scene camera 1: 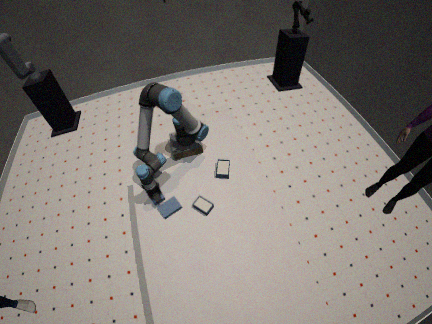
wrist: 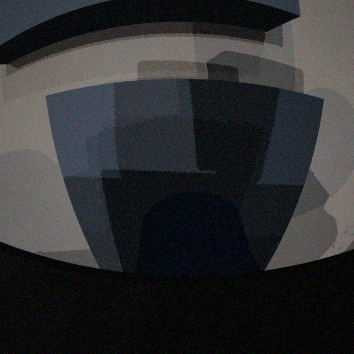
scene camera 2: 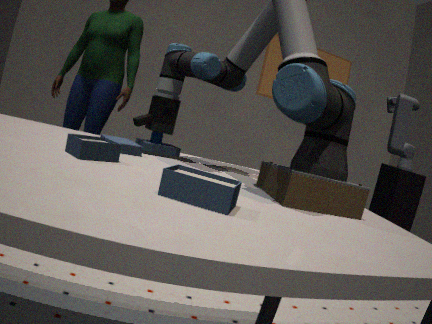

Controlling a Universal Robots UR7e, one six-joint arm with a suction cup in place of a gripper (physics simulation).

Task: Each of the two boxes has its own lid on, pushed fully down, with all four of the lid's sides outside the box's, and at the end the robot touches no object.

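Seen in the pictures: hand, tool point: [wrist: 189, 211] [scene camera 2: 154, 146]; arm's base, link origin: [scene camera 1: 186, 138] [scene camera 2: 318, 175].
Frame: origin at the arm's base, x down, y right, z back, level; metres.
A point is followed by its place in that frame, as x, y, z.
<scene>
My suction cup [scene camera 1: 157, 197] @[0.054, 0.291, -0.396] [scene camera 2: 156, 138] [wrist: 192, 230] is down on the top of the smaller blue-grey lid [scene camera 2: 167, 150] @[0.053, 0.261, -0.357] [wrist: 85, 135] @[0.041, 0.249, -0.418] and touches it; the lid is low at the table, and any gap under it is too small to tell. In scene camera 1 the tool mostly hides this lid. The larger blue-grey lid [scene camera 1: 170, 207] @[0.048, 0.208, -0.505] [scene camera 2: 121, 144] [wrist: 30, 20] lies flat beside it, a narrow gap apart. One dark blue box [scene camera 1: 203, 205] @[0.039, 0.001, -0.549] [scene camera 2: 92, 149] @[0.050, -0.042, -0.536] stands beyond the larger lid, without a lid. The other dark blue box [scene camera 1: 223, 169] @[0.035, -0.194, -0.325] [scene camera 2: 199, 191] @[0.048, -0.239, -0.317] stands nearer the arm's base, also uncovered. Both show a pale surface inside.
The arm's base stands on a brown block [scene camera 1: 187, 152] @[0.026, 0.017, -0.114] [scene camera 2: 322, 196] @[0.036, -0.097, -0.022], near the second box. The pale table [scene camera 2: 125, 210] @[0.074, -0.347, -0.429] has a grey edge. Black pedestals [scene camera 1: 290, 57] [scene camera 1: 50, 100] with other arms and standing people are farther away.
</scene>
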